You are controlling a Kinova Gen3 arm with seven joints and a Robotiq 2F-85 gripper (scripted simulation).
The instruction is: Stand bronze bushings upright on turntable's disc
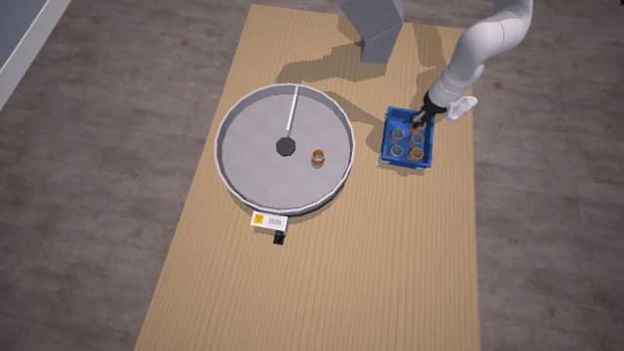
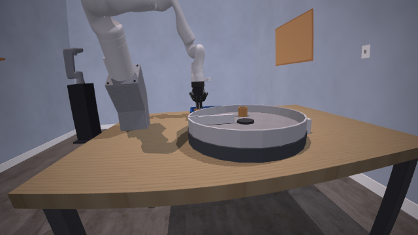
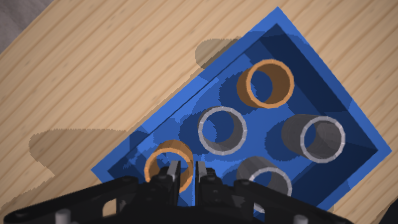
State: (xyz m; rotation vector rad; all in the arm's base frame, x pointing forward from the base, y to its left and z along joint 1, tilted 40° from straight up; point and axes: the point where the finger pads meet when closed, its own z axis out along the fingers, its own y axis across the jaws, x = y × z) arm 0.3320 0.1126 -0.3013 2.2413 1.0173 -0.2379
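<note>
The blue crate is 40 mm below my hand, 40 mm ahead of it and 20 mm to the right of it. The rest, counted from my hand: turntable disc (400 mm to the right, 160 mm ahead, 10 mm below).
</note>
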